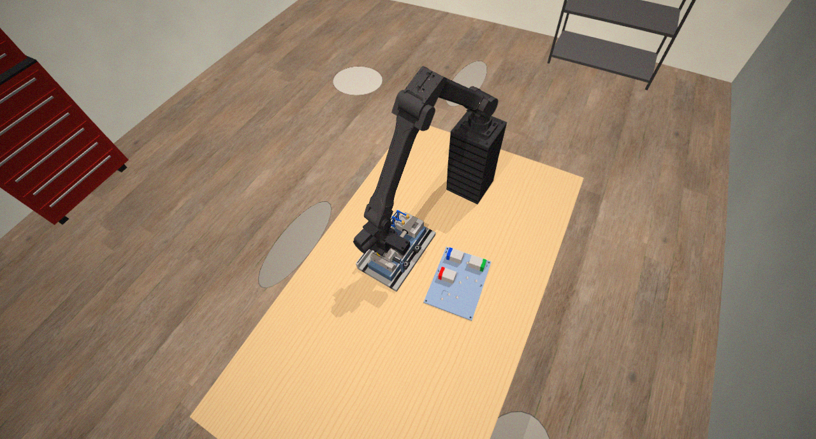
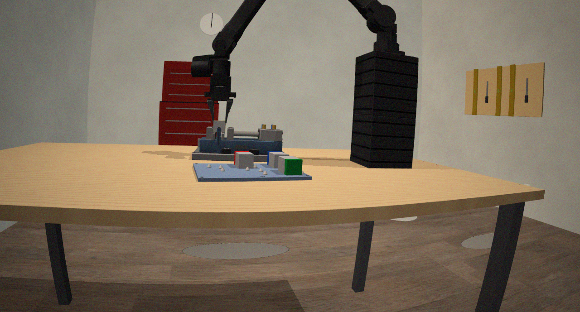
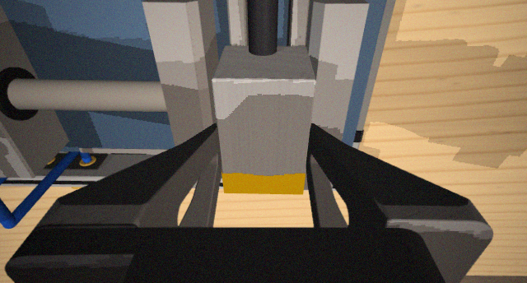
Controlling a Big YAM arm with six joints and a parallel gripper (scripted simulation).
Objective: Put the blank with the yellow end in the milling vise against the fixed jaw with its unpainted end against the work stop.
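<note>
Now: hand 20 mm above the yellow-ended blank. Round my hand: work stop rod (50 mm to the left, 30 mm below); fixed jaw (30 mm ahead, 40 mm below); moving jaw (40 mm behind, 40 mm below).
</note>
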